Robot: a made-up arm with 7 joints. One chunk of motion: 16 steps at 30 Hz.
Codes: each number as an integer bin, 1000 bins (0 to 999) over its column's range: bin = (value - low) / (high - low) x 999, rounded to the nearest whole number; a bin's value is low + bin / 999 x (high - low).
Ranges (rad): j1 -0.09..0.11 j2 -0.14..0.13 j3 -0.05..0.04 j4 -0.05..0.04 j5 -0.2..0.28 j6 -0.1..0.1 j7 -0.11..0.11
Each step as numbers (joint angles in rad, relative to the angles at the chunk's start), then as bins.
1 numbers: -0.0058 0.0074 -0.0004 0.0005 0.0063 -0.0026 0.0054
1 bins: 421 545 551 561 429 487 524
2 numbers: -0.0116 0.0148 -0.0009 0.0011 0.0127 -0.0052 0.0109
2 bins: 392 573 545 567 443 474 549
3 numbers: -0.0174 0.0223 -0.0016 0.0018 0.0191 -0.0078 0.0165
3 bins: 363 601 537 575 456 461 574
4 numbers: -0.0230 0.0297 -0.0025 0.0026 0.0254 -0.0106 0.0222
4 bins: 335 628 527 584 469 447 600
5 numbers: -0.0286 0.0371 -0.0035 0.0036 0.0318 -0.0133 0.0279
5 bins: 307 655 516 595 482 433 626
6 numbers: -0.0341 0.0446 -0.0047 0.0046 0.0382 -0.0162 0.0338
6 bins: 279 683 503 606 496 419 653
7 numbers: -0.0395 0.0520 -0.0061 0.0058 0.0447 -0.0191 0.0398
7 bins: 252 710 487 619 509 404 680
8 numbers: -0.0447 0.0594 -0.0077 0.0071 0.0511 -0.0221 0.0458
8 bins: 226 738 470 634 523 389 707
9 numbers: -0.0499 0.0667 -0.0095 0.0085 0.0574 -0.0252 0.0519
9 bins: 200 765 450 649 536 374 735
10 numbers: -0.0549 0.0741 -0.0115 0.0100 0.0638 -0.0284 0.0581
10 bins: 175 792 427 666 549 358 763
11 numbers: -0.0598 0.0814 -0.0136 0.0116 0.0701 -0.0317 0.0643
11 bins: 151 819 404 684 562 341 791
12 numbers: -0.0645 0.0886 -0.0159 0.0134 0.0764 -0.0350 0.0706
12 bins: 127 846 379 704 575 325 820
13 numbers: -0.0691 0.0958 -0.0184 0.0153 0.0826 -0.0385 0.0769
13 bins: 104 872 351 725 588 307 849
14 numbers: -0.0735 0.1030 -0.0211 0.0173 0.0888 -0.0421 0.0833
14 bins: 82 899 321 747 601 289 878
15 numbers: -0.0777 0.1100 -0.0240 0.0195 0.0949 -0.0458 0.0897
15 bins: 61 925 289 771 614 271 907
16 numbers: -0.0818 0.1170 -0.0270 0.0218 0.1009 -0.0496 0.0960
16 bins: 41 951 255 797 626 252 935
